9 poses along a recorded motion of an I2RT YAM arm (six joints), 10 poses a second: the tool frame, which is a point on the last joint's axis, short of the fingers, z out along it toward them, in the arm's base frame.
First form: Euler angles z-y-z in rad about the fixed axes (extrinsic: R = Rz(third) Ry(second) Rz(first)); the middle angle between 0 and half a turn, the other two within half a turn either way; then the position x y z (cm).
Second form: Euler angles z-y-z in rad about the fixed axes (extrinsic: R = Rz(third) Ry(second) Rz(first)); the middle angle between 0 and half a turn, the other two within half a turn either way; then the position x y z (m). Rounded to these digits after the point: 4 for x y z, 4 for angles.
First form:
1: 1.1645 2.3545 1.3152 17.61 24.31 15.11
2: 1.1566 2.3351 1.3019 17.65 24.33 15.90
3: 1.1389 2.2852 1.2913 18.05 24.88 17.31
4: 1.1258 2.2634 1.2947 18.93 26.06 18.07
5: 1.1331 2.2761 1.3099 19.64 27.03 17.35
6: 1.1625 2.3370 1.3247 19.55 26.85 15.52
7: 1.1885 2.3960 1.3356 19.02 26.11 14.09
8: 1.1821 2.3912 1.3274 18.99 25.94 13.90
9: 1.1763 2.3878 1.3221 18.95 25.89 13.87
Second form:
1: 1.1645 2.3545 1.3152 0.1761 0.2431 0.1511
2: 1.1566 2.3351 1.3019 0.1765 0.2433 0.1590
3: 1.1389 2.2852 1.2913 0.1805 0.2488 0.1731
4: 1.1258 2.2634 1.2947 0.1893 0.2606 0.1807
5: 1.1331 2.2761 1.3099 0.1964 0.2703 0.1735
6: 1.1625 2.3370 1.3247 0.1955 0.2685 0.1552
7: 1.1885 2.3960 1.3356 0.1902 0.2611 0.1409
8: 1.1821 2.3912 1.3274 0.1899 0.2594 0.1390
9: 1.1763 2.3878 1.3221 0.1895 0.2589 0.1387
